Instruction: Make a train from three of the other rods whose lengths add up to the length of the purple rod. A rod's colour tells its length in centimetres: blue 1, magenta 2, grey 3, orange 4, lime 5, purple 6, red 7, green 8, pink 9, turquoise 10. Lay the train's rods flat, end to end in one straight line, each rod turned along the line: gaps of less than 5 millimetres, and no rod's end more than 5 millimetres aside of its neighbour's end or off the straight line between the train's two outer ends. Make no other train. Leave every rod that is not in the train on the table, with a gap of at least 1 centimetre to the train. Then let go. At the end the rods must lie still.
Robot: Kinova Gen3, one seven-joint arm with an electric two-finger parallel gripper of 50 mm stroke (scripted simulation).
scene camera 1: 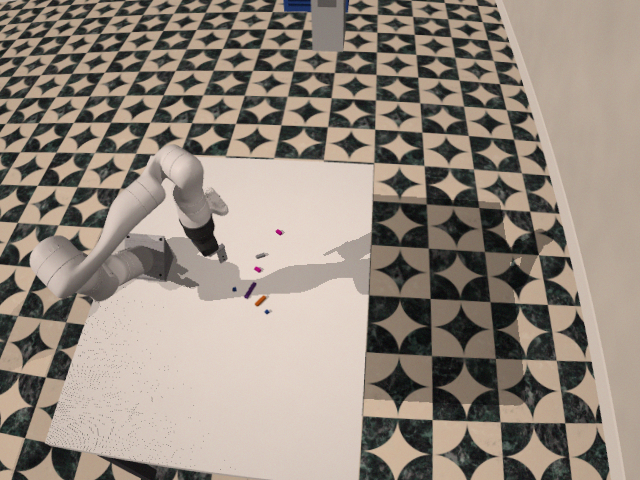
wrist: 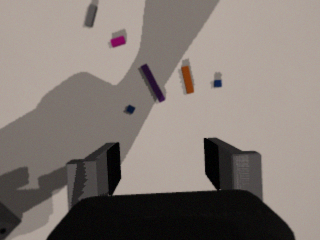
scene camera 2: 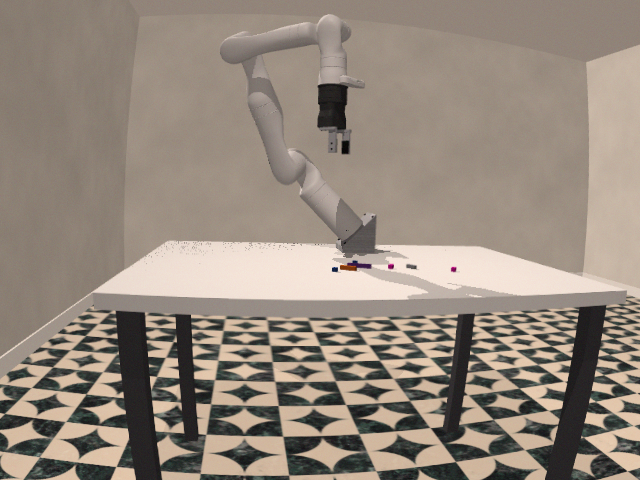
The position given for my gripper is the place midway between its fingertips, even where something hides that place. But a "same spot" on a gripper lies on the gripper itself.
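I can see my gripper in scene camera 2 (339,153), and the wrist view and scene camera 1 show my gripper as well. On my gripper (wrist: 228,168) and (scene camera 1: 220,244) are the same spot.
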